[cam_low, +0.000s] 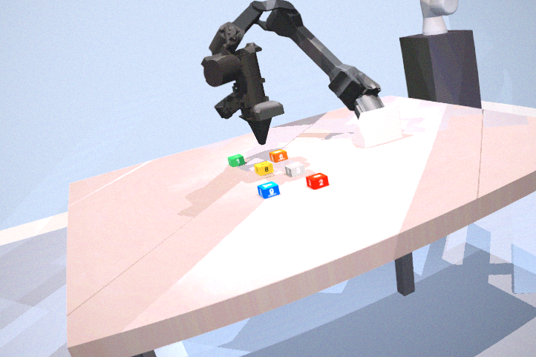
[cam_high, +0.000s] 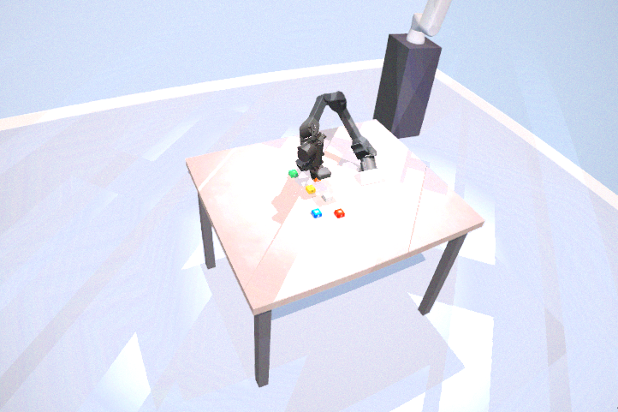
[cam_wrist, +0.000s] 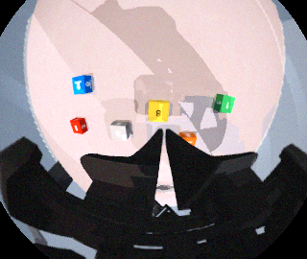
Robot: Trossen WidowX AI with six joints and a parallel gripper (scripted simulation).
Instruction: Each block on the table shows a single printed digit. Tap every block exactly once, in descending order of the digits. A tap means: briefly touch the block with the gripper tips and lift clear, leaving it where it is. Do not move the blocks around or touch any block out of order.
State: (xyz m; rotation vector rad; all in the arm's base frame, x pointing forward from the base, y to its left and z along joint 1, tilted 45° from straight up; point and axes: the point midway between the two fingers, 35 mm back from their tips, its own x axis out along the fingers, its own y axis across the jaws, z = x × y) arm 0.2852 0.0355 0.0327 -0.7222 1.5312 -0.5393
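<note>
Now: gripper tip 1 cm short of the yellow block, 1 cm to the right of it and 5 cm above it. From my gripper tip the other things lie so: orange block 5 cm behind, 6 cm to the right, 5 cm below; grey block 4 cm behind, 7 cm to the left, 5 cm below; green block 5 cm ahead, 12 cm to the right, 5 cm below.
</note>
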